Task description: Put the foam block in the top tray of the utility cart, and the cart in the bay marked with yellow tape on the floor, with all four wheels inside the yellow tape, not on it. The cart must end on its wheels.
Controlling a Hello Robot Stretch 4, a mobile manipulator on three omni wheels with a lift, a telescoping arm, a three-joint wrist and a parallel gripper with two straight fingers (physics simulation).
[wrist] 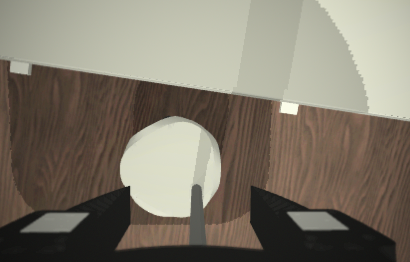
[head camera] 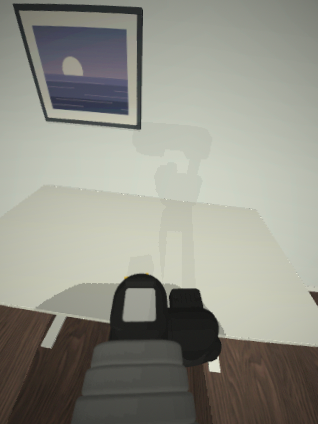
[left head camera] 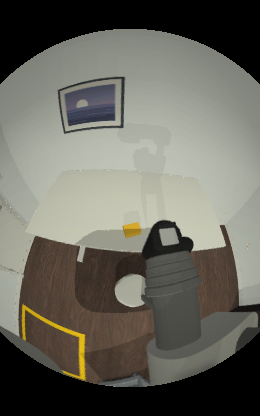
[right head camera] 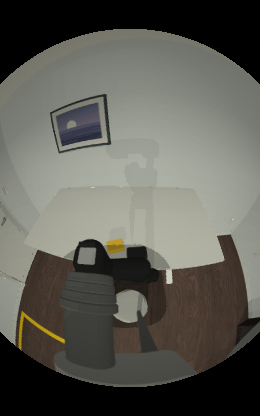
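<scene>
The yellow foam block (left head camera: 132, 230) (right head camera: 115, 246) lies on the pale table (head camera: 75, 240) (left head camera: 95, 200) (right head camera: 172, 220) (wrist: 125, 40) near its front edge. In the head view the wrist hides nearly all of it. My gripper (wrist: 191, 204) is open and empty, pointing down over the floor just in front of the table's edge. The block does not show in the wrist view. The yellow tape (left head camera: 82, 355) (right head camera: 45, 330) marks the bay on the floor at lower left. A grey edge (left head camera: 125, 382), perhaps part of the utility cart, shows at the bottom of the left head view.
A pale round thing (left head camera: 131, 291) (right head camera: 131, 306) (wrist: 165, 167) is low in front of the table, below the gripper. White table legs (head camera: 53, 331) (wrist: 289, 108) stand under the front edge. A dark object (right head camera: 248, 330) is at the right. A framed picture (head camera: 92, 70) hangs behind.
</scene>
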